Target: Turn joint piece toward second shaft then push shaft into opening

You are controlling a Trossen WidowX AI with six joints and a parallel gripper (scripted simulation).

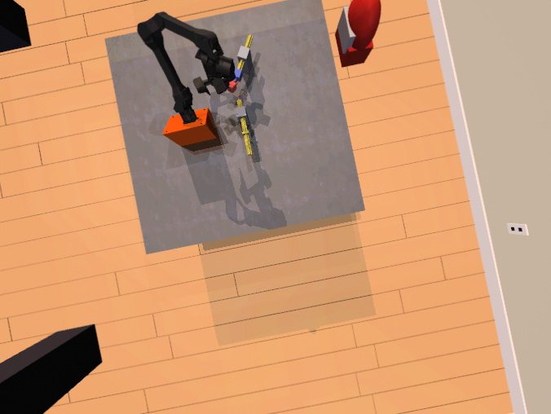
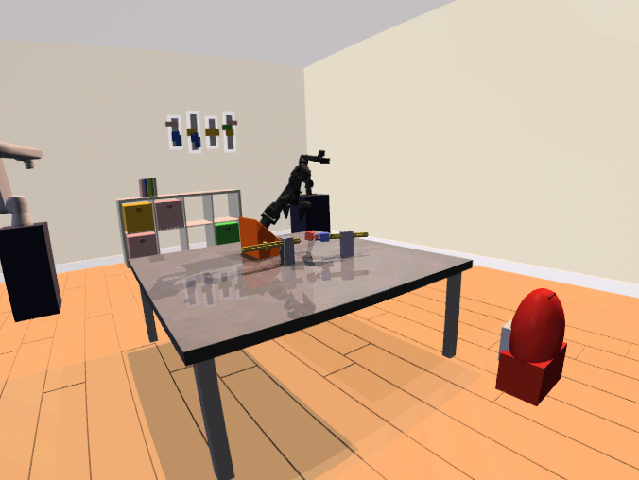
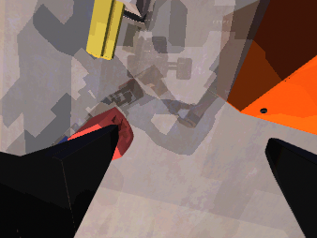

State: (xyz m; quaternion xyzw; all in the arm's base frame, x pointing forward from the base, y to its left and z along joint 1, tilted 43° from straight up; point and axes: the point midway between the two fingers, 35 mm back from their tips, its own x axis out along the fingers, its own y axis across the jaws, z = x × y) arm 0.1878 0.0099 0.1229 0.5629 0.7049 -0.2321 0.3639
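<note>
Right now the red square joint piece is 8 cm below my gripper tip, 6 cm to the left of it and 6 cm ahead of it.
</note>
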